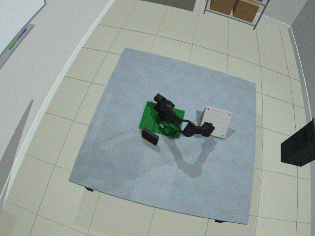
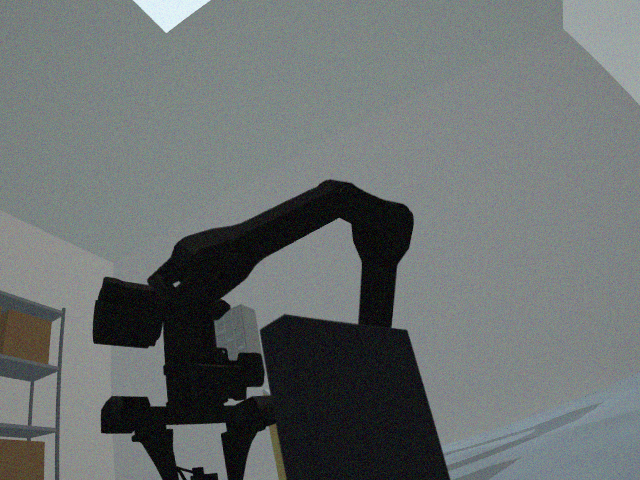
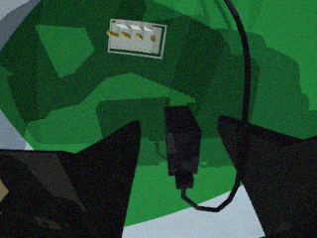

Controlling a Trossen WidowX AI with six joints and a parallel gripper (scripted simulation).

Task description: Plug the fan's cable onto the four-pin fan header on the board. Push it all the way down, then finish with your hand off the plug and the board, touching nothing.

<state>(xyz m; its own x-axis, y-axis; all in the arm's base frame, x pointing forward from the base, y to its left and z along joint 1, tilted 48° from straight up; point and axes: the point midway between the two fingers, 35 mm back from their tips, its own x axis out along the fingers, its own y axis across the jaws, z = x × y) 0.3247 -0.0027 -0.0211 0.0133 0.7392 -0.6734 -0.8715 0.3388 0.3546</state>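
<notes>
Now: the black plug 1 cm to the right of my gripper tip and 1 cm above it. From my gripper tip the other things lie so: pale four-pin fan header 6 cm to the left, 2 cm below, 1 cm ahead; then black fan 18 cm to the left, 6 cm ahead, 4 cm above.
</notes>
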